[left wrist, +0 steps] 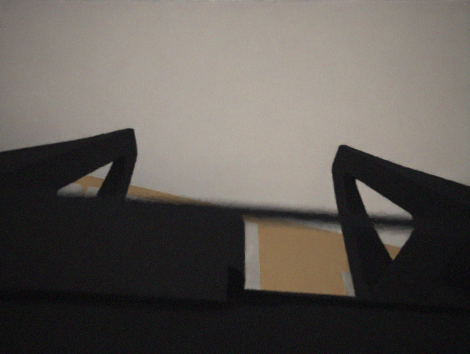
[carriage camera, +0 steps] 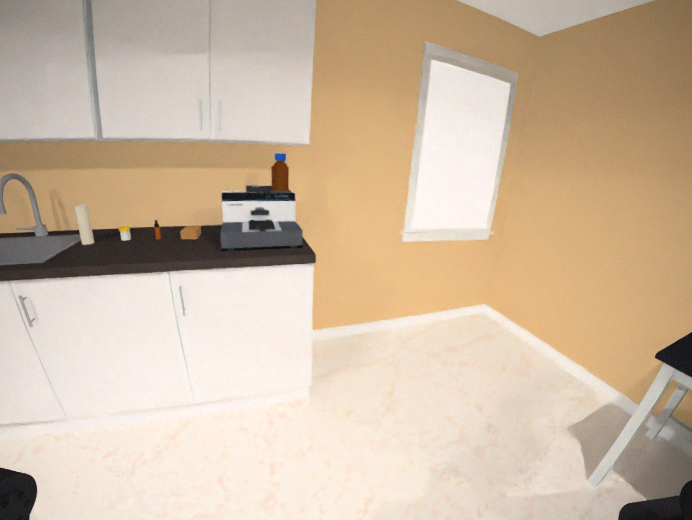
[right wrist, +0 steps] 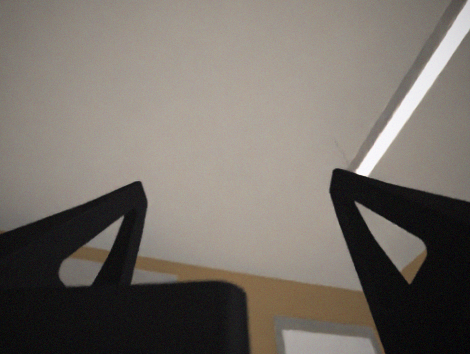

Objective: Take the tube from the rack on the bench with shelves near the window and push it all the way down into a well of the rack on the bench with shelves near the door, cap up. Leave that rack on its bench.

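Neither the tube nor either rack shows in the carriage view. A corner of a black-topped table with pale legs shows at the right edge of the carriage view; whether it has shelves is cut off by the frame. My left gripper is open and empty, its fingers wide apart against the ceiling. My right gripper is open and empty, also pointed up toward the ceiling. In the carriage view, dark parts of my arms show at the bottom left and bottom right corners.
A white cabinet counter with a dark top runs along the left, holding a sink, a white and grey instrument, a brown bottle and small items. Wall cabinets hang above. A window is in the wall right of them.
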